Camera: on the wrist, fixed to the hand. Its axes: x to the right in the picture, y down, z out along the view.
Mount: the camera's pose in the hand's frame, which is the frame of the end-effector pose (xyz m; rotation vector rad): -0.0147 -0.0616 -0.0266 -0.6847 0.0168 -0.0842
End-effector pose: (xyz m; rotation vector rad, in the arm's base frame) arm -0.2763 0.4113 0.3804 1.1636 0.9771 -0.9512
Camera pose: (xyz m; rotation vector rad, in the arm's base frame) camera -0.3421 0.4300 0.3738 0.5564 1.2424 -0.5901
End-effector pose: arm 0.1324 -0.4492 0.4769 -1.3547 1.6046 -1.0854
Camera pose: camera 0.1311 -0.4359 0.5443 -1.8574 2.0470 -0.5986
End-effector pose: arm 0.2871 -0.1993 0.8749 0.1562 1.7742 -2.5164
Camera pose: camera 0.2965 -0.1537 0.9254 0.0651 2.5581 -1.8010
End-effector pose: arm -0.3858 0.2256 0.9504 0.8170 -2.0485 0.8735
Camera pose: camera -0.3208 0.2156 0.9702 0.4992 -2.0766 0.0968
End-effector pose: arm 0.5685 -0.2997 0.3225 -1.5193 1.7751 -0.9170
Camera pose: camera 0.5833 -0.2882 0.3886 -2.0065 2.1783 -0.3554
